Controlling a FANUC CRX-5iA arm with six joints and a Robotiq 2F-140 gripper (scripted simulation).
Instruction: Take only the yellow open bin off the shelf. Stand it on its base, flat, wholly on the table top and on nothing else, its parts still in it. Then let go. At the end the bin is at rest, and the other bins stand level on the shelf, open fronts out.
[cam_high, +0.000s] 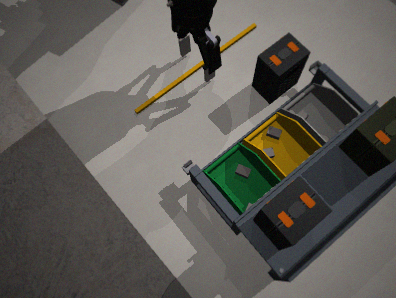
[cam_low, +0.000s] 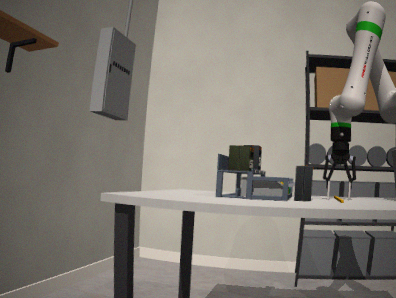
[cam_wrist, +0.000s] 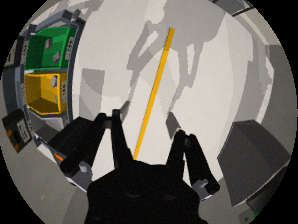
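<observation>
Now: hand 30 mm above the long yellow rod. The rest, counted from my hand: yellow open bin: 300 mm ahead, 50 mm to the right; green bin: 280 mm ahead, 160 mm to the right; grey bin: 320 mm ahead, 60 mm to the left.
</observation>
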